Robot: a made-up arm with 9 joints.
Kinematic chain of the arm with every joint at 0, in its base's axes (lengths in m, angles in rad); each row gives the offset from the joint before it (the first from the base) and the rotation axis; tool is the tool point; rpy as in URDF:
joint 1: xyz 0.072 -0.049 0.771 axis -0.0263 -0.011 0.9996
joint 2: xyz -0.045 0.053 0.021 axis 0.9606 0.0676 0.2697
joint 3: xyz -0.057 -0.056 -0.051 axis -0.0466 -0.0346 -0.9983
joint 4: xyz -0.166 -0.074 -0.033 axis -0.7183 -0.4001 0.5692
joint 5: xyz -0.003 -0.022 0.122 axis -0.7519 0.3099 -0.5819
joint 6: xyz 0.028 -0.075 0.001 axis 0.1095 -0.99 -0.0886
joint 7: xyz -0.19 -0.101 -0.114 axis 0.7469 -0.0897 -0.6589
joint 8: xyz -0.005 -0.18 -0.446 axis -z
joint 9: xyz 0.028 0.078 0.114 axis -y
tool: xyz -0.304 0.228 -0.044 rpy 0 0 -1.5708
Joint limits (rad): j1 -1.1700..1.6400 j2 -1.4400..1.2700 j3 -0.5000..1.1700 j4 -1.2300..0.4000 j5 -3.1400..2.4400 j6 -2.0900..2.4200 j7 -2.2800..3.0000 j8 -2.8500..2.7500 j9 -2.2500..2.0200
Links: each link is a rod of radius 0.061 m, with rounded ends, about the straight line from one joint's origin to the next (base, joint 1, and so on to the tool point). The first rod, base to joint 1, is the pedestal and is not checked.
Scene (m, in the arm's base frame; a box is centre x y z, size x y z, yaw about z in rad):
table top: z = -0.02
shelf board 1: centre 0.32 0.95 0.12 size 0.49 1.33 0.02 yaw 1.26
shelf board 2: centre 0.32 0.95 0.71 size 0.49 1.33 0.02 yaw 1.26
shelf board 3: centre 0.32 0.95 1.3 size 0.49 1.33 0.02 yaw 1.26
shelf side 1: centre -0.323 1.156 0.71 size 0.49 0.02 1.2 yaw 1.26
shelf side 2: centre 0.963 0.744 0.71 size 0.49 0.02 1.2 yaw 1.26
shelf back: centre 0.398 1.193 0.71 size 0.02 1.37 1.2 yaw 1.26
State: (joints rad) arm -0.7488 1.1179 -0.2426 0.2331 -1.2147 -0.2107 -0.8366 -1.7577 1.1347
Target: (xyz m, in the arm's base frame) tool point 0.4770 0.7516 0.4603
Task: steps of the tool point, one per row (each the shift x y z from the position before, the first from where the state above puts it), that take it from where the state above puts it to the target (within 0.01 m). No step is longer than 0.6 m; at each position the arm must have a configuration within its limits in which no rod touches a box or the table.
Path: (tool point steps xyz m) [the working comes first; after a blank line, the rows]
Joints at the target: -0.6318 1.2700 -0.3042 0.0566 -1.3572 -0.1147 -0.5981 -1.7186 1.2117
Straight joint move there: clear.

1: -0.1987 0.4601 0.2473

